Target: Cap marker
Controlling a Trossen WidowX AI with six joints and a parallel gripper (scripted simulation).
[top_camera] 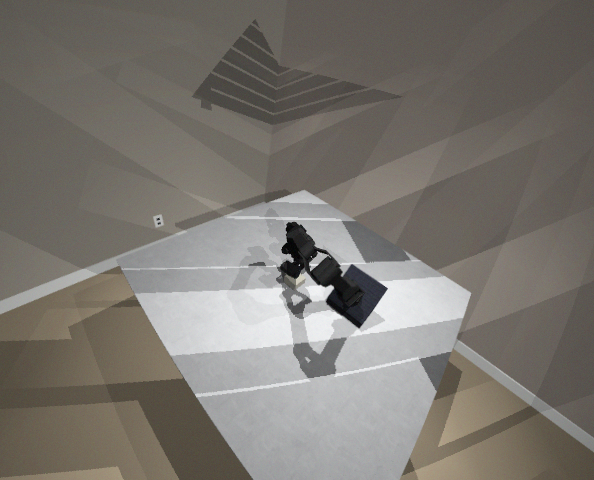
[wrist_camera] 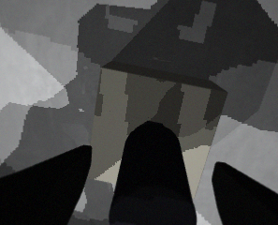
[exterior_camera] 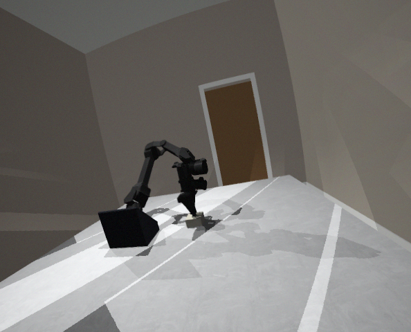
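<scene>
Right now my gripper tip is 10 mm below the dark cap. The rest, counted from my gripper tip: holder block (50 mm below).
</scene>
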